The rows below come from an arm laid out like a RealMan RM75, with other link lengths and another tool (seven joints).
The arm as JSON. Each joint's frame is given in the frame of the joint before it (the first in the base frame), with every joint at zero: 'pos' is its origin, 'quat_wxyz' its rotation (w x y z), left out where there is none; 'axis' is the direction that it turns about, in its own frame. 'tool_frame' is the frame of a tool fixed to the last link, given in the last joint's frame.
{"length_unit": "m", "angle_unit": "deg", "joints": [
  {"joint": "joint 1", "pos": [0.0, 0.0, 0.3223], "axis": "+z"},
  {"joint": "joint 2", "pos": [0.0, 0.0, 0.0], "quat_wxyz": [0.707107, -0.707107, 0.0, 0.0], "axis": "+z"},
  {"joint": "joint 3", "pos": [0.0, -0.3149, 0.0], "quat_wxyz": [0.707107, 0.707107, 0.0, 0.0], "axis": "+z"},
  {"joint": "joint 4", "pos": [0.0, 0.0, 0.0], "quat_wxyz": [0.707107, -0.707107, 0.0, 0.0], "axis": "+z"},
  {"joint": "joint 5", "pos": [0.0, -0.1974, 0.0], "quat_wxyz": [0.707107, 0.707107, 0.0, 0.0], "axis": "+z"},
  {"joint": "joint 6", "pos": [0.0, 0.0, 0.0], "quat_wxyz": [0.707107, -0.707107, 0.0, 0.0], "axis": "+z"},
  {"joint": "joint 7", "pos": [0.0, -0.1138, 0.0], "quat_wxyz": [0.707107, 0.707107, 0.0, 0.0], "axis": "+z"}
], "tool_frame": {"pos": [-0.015, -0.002, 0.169], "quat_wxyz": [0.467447, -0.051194, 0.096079, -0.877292]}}
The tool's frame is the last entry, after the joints.
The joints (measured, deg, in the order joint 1, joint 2, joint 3, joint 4, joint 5, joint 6, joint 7), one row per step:
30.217 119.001 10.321 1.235 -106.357 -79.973 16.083
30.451 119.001 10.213 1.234 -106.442 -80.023 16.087
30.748 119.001 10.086 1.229 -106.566 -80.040 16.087
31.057 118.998 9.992 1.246 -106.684 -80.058 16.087
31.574 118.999 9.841 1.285 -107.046 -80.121 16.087
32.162 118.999 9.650 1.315 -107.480 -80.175 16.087
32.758 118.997 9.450 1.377 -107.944 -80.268 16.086
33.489 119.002 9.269 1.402 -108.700 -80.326 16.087
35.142 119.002 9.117 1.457 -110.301 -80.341 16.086
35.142 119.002 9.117 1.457 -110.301 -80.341 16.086
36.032 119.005 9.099 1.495 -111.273 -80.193 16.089
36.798 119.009 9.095 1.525 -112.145 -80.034 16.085
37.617 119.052 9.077 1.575 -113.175 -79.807 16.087
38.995 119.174 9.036 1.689 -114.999 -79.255 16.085
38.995 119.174 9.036 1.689 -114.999 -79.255 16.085
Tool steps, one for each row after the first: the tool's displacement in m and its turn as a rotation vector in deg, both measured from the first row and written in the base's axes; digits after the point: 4 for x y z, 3 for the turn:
-0.0025 0.0007 -0.0007 -0.127 -0.065 0.371
-0.0055 0.0016 -0.0017 -0.306 -0.175 0.806
-0.0086 0.0025 -0.0026 -0.463 -0.251 1.238
-0.0142 0.0037 -0.0047 -0.837 -0.425 2.071
-0.0205 0.0050 -0.0073 -1.292 -0.664 3.021
-0.0272 0.0060 -0.0101 -1.771 -0.886 4.037
-0.0353 0.0070 -0.0140 -2.448 -1.277 5.290
-0.0522 0.0095 -0.0214 -3.726 -2.078 7.844
-0.0522 0.0095 -0.0214 -3.726 -2.078 7.844
-0.0608 0.0108 -0.0260 -4.496 -2.597 9.112
-0.0681 0.0117 -0.0301 -5.175 -3.087 10.190
-0.0759 0.0123 -0.0355 -6.022 -3.648 11.354
-0.0887 0.0126 -0.0456 -7.584 -4.689 13.233
-0.0887 0.0126 -0.0456 -7.584 -4.689 13.233

